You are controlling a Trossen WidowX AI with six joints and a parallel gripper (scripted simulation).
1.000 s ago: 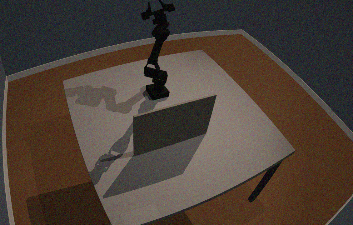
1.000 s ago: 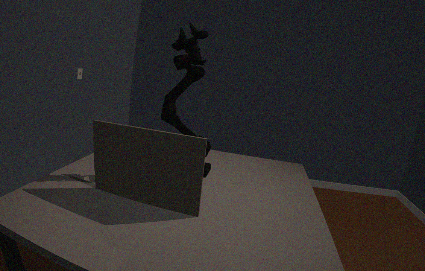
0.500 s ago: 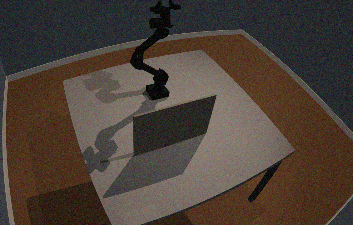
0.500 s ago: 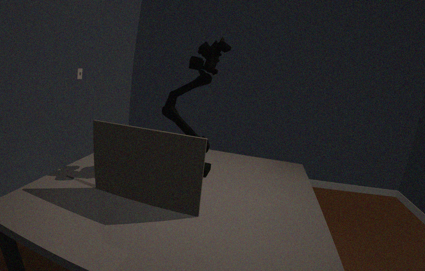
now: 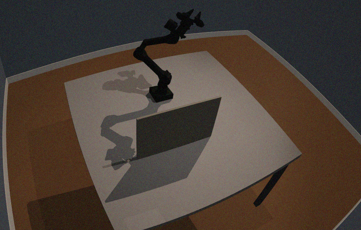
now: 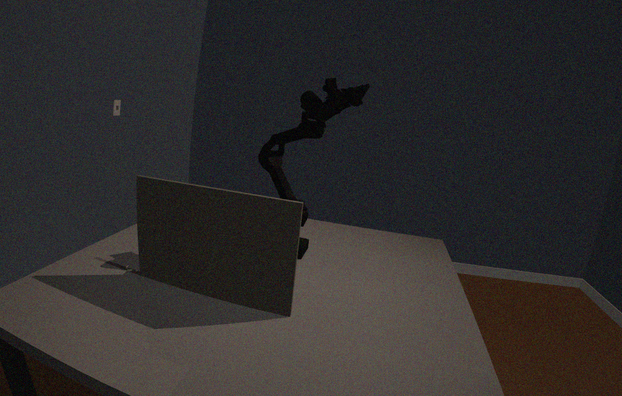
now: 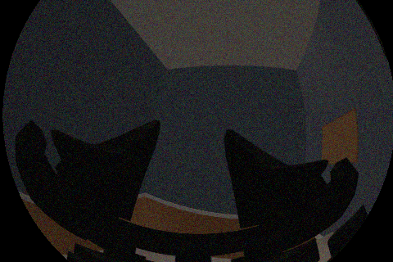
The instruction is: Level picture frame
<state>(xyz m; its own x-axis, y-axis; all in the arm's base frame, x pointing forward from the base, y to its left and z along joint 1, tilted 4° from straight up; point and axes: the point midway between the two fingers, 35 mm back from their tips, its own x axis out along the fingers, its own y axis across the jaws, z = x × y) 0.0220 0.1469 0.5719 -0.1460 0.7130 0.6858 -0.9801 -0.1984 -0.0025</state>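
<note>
The dark picture frame is 38 cm ahead of my gripper tip, 41 cm to the right of it and 47 cm below it. Round my gripper tip: wall panel (39 cm ahead, 40 cm to the right, 47 cm below).
</note>
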